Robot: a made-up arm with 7 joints.
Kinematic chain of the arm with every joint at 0, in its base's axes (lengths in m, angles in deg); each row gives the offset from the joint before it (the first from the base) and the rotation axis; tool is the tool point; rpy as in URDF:
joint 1: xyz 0 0 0.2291 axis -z
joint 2: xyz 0 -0.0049 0.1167 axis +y
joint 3: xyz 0 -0.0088 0.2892 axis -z
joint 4: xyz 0 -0.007 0.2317 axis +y
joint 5: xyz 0 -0.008 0.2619 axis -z
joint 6: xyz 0 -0.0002 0.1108 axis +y
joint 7: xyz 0 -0.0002 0.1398 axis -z
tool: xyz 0 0 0 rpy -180 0 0
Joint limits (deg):
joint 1: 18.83..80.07
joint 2: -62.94..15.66
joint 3: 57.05..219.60
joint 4: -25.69..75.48
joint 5: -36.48..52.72
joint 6: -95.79..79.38
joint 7: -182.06..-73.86
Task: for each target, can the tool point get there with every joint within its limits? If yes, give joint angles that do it. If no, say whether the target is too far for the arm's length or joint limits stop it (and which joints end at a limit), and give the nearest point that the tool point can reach.
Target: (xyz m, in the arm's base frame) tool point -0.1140 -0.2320 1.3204
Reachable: yes | joints 47.75 2.53 73.33 26.97 26.74 -0.11 -147.11
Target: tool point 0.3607 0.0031 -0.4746
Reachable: no: joint limits stop it (at a limit: joint 1, joint 2, joint 4, joint 6) | nearest point 0.0750 0.6261 0.2362 | short by 0.987 m
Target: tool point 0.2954 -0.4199 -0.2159
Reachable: no: joint limits stop it (at a limit: joint 1, joint 2, joint 3, joint 4, joint 6) | nearest point 0.2393 -0.4529 0.7539 | short by 0.972 m
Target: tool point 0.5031 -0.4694 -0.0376
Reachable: no: joint limits stop it (at a limit: joint 1, joint 2, joint 3, joint 4, joint 6) | nearest point 0.2656 -0.4447 0.7585 | short by 0.831 m
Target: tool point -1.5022 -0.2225 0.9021
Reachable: no: too far | nearest point -0.9104 -0.0217 0.7236 | short by 0.650 m
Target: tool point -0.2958 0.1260 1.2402
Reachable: yes | joints 48.45 -2.43 141.30 47.25 -25.22 -49.80 -171.81
